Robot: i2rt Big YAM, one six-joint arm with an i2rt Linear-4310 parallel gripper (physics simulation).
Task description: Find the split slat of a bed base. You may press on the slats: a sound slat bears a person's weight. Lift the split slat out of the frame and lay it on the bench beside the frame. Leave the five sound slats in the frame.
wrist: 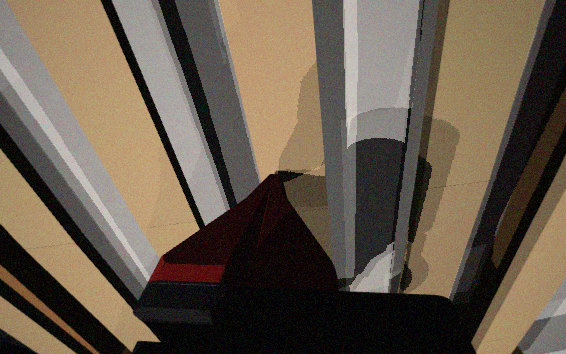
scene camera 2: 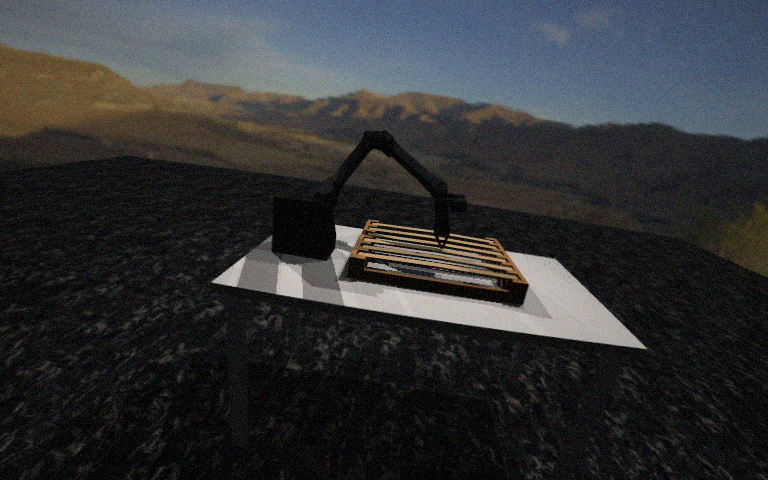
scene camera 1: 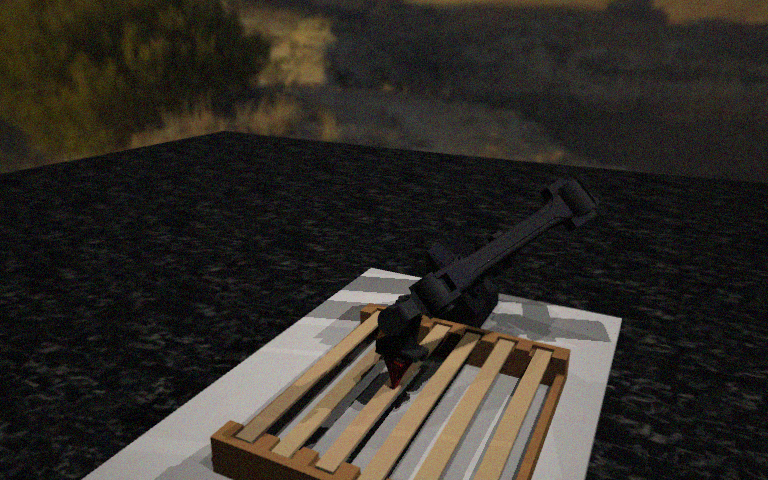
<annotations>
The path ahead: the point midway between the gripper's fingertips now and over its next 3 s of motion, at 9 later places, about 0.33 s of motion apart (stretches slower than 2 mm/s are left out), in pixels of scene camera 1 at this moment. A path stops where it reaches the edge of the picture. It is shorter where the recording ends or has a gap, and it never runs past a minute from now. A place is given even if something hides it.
My gripper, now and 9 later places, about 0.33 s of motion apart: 394,386; 395,384; 400,365; 428,378; 436,388; 431,429; 433,428; 440,389; 441,388; 449,392
</annotations>
